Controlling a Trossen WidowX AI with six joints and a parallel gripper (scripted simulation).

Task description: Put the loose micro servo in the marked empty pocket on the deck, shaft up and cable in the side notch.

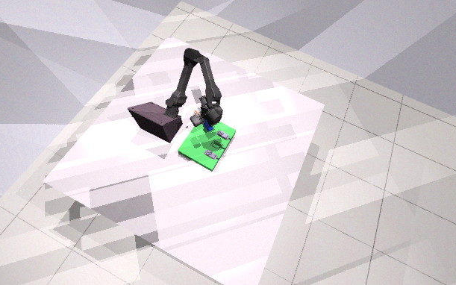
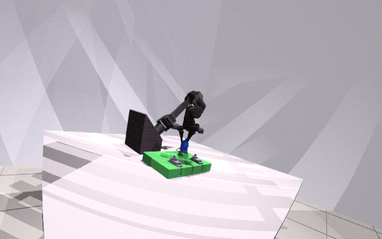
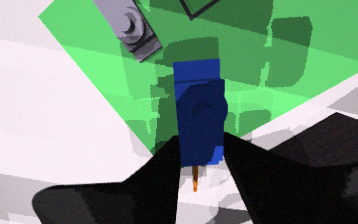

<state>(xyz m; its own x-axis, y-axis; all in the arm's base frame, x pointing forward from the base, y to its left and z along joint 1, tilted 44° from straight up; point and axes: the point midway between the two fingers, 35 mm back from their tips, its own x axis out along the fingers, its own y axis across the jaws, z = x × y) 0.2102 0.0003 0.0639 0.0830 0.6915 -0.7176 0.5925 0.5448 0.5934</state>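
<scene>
Now: gripper tip 70 mm to the left of the green deck and 100 mm above it.
</scene>
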